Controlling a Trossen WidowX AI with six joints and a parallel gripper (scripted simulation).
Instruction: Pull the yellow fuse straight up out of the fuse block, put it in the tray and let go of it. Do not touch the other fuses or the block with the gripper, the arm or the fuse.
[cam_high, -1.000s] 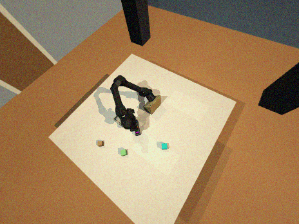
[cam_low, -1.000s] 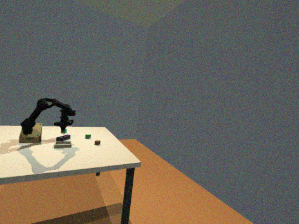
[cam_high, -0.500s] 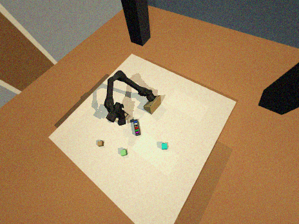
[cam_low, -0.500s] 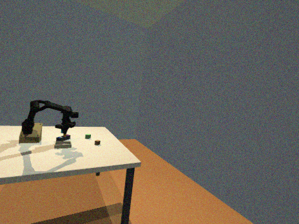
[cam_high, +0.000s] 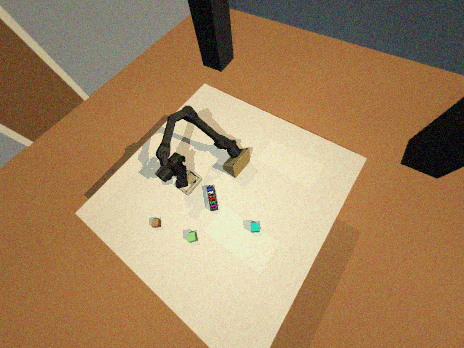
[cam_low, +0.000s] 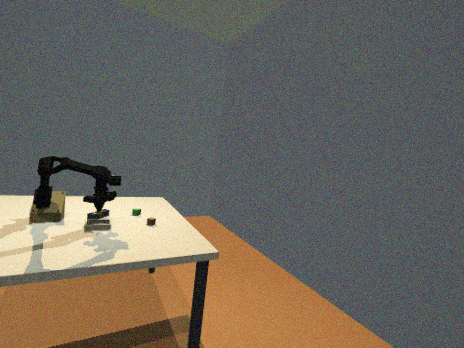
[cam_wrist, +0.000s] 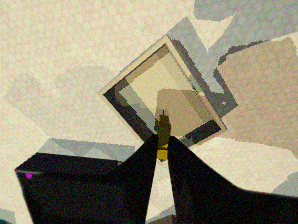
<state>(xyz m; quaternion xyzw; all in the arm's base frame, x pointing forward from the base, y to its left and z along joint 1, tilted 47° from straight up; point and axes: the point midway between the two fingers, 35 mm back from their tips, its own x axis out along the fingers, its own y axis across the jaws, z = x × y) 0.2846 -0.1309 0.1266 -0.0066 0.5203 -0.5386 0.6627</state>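
Right now my gripper tip is 10 mm above the yellow fuse. Round my gripper tip: tray (90 mm below).
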